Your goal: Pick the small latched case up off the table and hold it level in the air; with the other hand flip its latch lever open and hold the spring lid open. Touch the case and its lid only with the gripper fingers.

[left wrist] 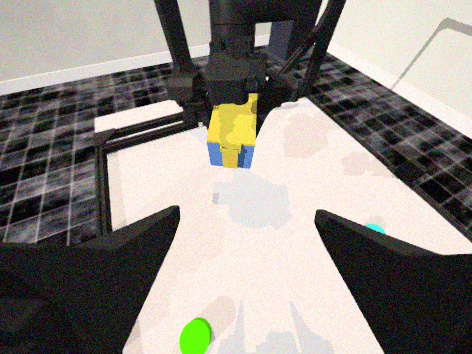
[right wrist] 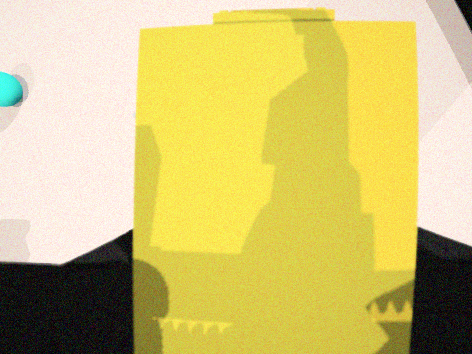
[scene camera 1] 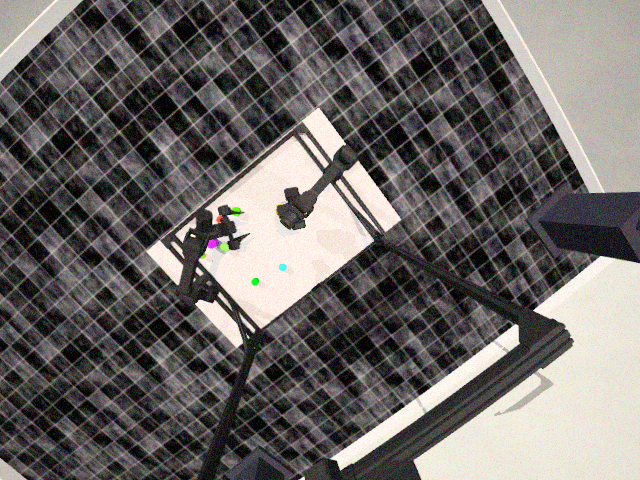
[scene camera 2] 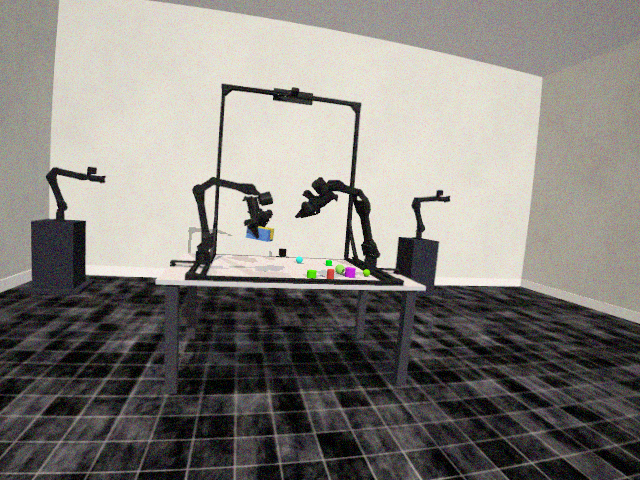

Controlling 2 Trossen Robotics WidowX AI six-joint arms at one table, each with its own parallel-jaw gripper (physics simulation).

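Frame: origin at the left arm's base, x ahead, y left, z up, level; millimetres.
Seen in the pictures: left gripper, fingertip midpoint: (left wrist: 247,213) (scene camera 1: 247,223) (scene camera 2: 298,217); right gripper, fingertip midpoint: (right wrist: 262,210) (scene camera 2: 261,237); left arm's base at its link origin: (scene camera 1: 212,291) (scene camera 2: 370,266); right arm's base at its link origin: (left wrist: 193,116) (scene camera 2: 202,263).
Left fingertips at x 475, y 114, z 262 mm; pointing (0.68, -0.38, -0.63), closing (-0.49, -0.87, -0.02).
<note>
Offsets run from my left fingertips to a thing's top centre. "spot": to the spot under its first point.
The small case, blue with a yellow lid {dx +171, dy -82, dz -57 mm} (scene camera 1: 279,210) (scene camera 2: 262,234) (left wrist: 232,125) (right wrist: 210,150), hangs above the table, roughly level, its lid shut. Its yellow latch lever {spot: dx +115, dy -47, dz -92 mm} (left wrist: 230,157) (right wrist: 274,16) lies against the end that faces the left gripper. My right gripper (scene camera 2: 254,233) (right wrist: 262,210) is shut on the case, one finger on each long side. My left gripper (scene camera 1: 246,223) (scene camera 2: 298,214) (left wrist: 247,213) is open and empty, in the air apart from the case and pointing toward its latch end. In scene camera 1 the right arm hides most of the case.
On the table (scene camera 1: 310,263) (scene camera 2: 232,282) are a cyan ball {dx -90, dy -282, dz -240 mm} (scene camera 1: 282,267) (scene camera 2: 299,259) (left wrist: 374,229) (right wrist: 9,90), a green cylinder {dx -61, dy +110, dz -248 mm} (scene camera 1: 236,211) (scene camera 2: 311,274) (left wrist: 195,336), a red cylinder {dx -150, dy +134, dz -236 mm} (scene camera 1: 220,219) (scene camera 2: 330,274), a magenta block {dx -275, dy +76, dz -238 mm} (scene camera 1: 212,243) (scene camera 2: 350,272) and several more green pieces. A black frame (scene camera 2: 355,155) stands around them.
</note>
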